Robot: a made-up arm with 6 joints.
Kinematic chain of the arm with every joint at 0, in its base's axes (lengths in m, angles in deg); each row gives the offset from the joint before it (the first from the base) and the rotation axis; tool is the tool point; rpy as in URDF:
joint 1: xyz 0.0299 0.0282 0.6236 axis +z
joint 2: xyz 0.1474 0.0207 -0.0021 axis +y
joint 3: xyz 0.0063 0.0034 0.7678 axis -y
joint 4: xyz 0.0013 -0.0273 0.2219 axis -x
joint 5: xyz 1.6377 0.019 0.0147 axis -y
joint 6: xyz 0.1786 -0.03 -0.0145 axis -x
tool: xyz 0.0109 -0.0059 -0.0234 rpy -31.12 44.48 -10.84
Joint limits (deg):
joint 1: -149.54..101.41
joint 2: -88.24..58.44
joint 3: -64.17..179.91
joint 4: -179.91..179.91
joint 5: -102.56..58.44
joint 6: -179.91..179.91
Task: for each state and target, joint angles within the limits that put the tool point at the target. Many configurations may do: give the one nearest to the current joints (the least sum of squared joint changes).
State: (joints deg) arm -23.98 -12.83 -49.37 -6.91 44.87 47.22
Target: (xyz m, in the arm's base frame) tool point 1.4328 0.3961 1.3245
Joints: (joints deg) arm 16.41 -42.25 -49.59 -3.22 49.27 47.50
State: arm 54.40 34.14 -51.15 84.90 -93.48 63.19
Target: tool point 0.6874 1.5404 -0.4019
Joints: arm 72.68 56.30 -12.17 91.21 -79.37 65.09
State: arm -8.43 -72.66 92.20 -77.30 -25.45 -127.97
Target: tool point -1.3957 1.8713 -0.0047
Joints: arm -51.13 -88.24 105.76 -78.62 -18.10 -128.43
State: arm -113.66 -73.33 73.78 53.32 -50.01 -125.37
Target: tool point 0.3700 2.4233 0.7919
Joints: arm -99.79 -86.97 83.99 55.35 -32.54 -127.55
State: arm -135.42 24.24 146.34 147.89 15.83 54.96
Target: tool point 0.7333 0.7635 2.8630
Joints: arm -131.36 -5.20 114.87 147.73 12.20 54.07
